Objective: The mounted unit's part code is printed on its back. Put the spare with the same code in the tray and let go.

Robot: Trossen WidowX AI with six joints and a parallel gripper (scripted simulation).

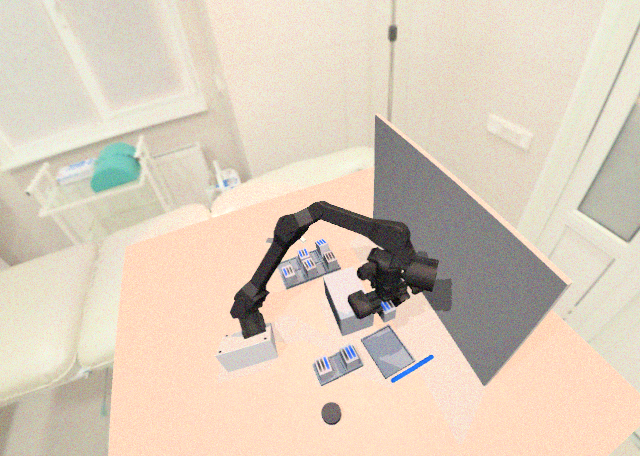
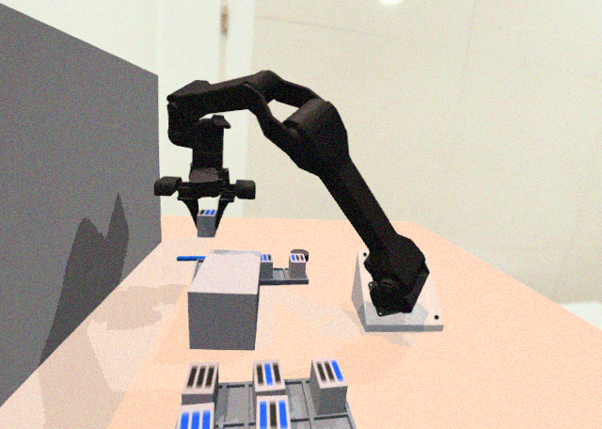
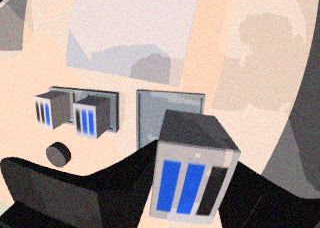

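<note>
The flat grey tray lies 2 cm behind my gripper tip, 5 cm to the right of it and 12 cm below it. Round my gripper tip: grey spare block: 2 cm above; grey mounted unit: 4 cm behind, 13 cm to the left, 8 cm below; tall grey panel: 20 cm ahead, 9 cm to the left, 10 cm above.
</note>
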